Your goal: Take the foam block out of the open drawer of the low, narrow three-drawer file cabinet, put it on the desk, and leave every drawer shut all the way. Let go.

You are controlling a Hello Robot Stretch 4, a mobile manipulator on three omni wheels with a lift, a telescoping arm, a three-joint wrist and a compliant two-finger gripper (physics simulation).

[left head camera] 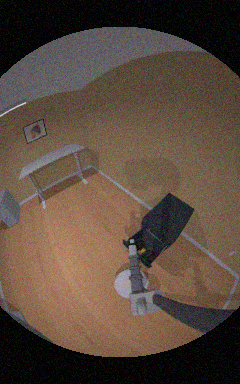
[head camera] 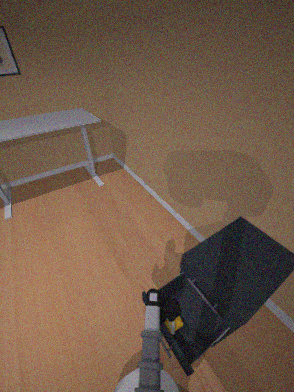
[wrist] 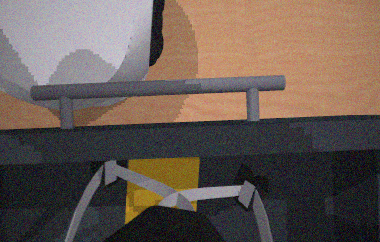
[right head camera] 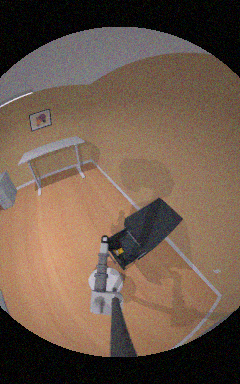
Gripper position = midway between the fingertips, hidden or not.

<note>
In view: the gripper [wrist: 179,168], a yellow foam block [wrist: 180,174], a drawer [head camera: 202,327], a grey desk [left head camera: 73,147] and a drawer [head camera: 202,288].
The grey desk is seen too in the right head camera view [right head camera: 54,145].
</note>
